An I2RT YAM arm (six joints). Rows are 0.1 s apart.
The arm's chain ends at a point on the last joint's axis. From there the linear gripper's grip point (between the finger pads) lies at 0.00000 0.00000 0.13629 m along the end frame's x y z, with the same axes.
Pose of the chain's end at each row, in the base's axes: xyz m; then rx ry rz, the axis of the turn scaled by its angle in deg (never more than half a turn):
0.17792, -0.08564, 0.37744, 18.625, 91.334, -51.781
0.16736, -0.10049, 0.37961, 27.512, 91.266, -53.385
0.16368, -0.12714, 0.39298, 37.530, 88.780, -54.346
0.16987, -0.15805, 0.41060, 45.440, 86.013, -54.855
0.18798, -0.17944, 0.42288, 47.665, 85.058, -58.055
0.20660, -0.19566, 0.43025, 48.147, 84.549, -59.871
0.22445, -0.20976, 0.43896, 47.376, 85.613, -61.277
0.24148, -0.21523, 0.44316, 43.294, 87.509, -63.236
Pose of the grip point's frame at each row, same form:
0.27491, -0.18136, 0.37977, 18.625, 91.334, -51.781
0.25254, -0.20687, 0.37794, 27.512, 91.266, -53.385
0.23529, -0.24304, 0.38938, 37.530, 88.780, -54.346
0.23011, -0.28019, 0.40528, 45.440, 86.013, -54.855
0.24072, -0.30503, 0.41847, 47.665, 85.058, -58.055
0.25611, -0.32260, 0.42709, 48.147, 84.549, -59.871
0.27327, -0.33695, 0.43528, 47.376, 85.613, -61.277
0.29358, -0.34115, 0.44086, 43.294, 87.509, -63.236

